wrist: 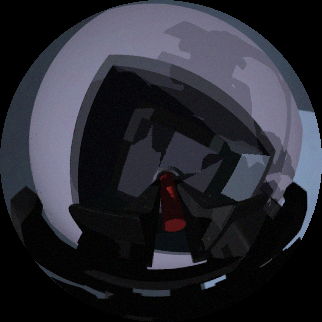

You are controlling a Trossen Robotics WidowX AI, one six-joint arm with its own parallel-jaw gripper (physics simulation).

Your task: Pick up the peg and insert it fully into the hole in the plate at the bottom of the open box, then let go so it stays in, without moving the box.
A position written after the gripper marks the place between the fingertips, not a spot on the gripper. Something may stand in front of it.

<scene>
In view: the gripper (pixel 166 183), a box (pixel 125 88) and a grey plate (pixel 155 148).
</scene>
